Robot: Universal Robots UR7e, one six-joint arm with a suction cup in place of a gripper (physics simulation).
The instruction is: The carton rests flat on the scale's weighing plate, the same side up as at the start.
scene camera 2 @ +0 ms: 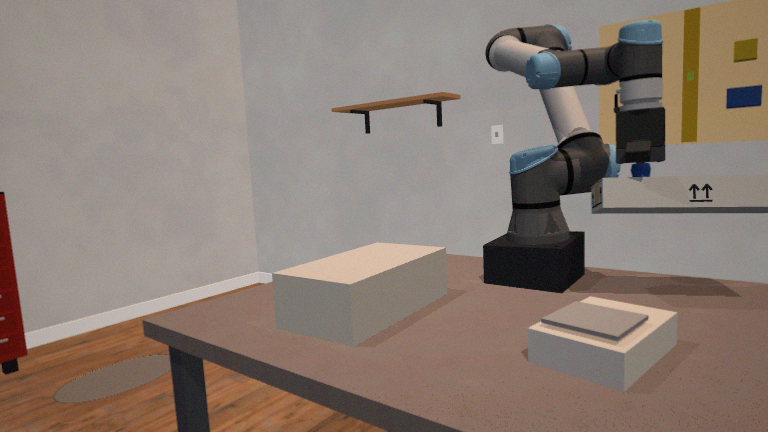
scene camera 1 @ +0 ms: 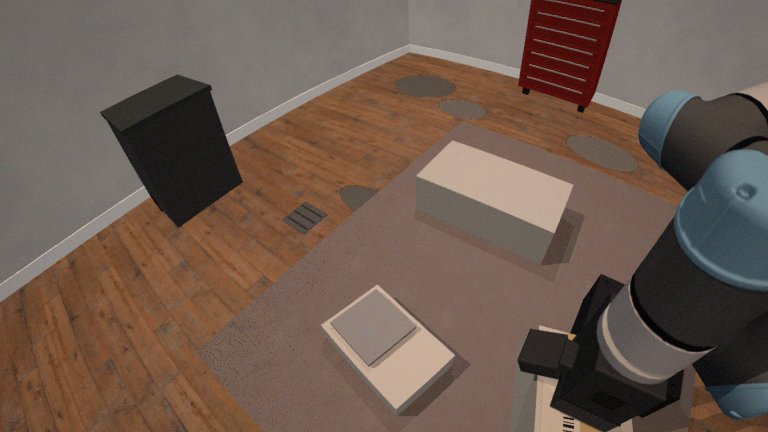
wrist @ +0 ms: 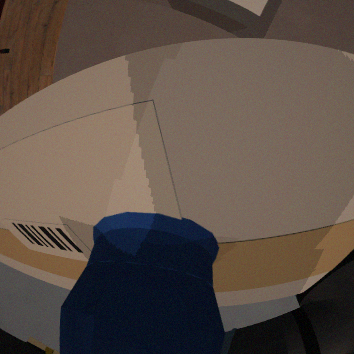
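Observation:
A long white carton hangs level in the air, high above the table. Its tan tape and barcode are on the top face, and two printed arrows on its side point up. My blue suction cup is pressed on the carton's top and holds it. In scene camera 1 the arm hides the cup and part of the carton. The scale stands on the table, apart from the carton, with its grey weighing plate bare.
A large pale block stands on the brown table, beyond the scale in scene camera 1. The arm's black base block stands at the back. A black cabinet and a red drawer cabinet stand on the floor.

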